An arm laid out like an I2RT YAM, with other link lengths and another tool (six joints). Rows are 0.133 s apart.
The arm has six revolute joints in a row. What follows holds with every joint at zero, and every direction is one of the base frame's.
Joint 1 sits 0.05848 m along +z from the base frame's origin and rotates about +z.
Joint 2 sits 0.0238 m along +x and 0.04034 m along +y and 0.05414 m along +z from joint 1 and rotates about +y.
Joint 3 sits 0.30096 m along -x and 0.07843 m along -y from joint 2 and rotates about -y.
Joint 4 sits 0.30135 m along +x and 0.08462 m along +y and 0.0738 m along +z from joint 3 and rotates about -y.
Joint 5 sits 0.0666 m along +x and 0.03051 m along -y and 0.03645 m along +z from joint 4 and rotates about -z.
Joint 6 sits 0.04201 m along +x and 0.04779 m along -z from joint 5 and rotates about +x.
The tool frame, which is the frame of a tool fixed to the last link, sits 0.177 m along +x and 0.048 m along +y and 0.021 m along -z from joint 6; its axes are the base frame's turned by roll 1.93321, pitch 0.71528 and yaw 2.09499 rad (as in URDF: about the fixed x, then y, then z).
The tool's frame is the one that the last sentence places.
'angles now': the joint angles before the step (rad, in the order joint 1, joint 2, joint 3, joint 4, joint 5, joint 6). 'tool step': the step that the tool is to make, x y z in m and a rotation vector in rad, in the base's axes. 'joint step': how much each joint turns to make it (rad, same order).
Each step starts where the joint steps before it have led.
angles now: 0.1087 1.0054 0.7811 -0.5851 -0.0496 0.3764
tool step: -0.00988 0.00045 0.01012 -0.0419 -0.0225 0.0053
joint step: 0.0387 -0.0467 0.0091 -0.0389 0.0551 -0.0070
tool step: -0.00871 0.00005 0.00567 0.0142 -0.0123 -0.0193
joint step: 0.0127 -0.0471 -0.0124 -0.0208 0.0141 0.0313
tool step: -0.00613 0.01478 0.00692 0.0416 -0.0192 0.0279
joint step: 0.0297 -0.0271 -0.0112 0.0100 -0.0247 0.0284
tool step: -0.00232 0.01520 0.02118 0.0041 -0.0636 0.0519
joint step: 0.0454 -0.0259 0.0185 0.0186 0.0013 -0.0113
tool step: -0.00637 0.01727 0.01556 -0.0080 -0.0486 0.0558
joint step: 0.0657 -0.0179 0.0163 0.0106 0.0205 -0.0101
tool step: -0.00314 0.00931 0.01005 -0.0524 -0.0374 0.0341
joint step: 0.0687 0.0042 0.0294 -0.0057 0.0645 -0.0292
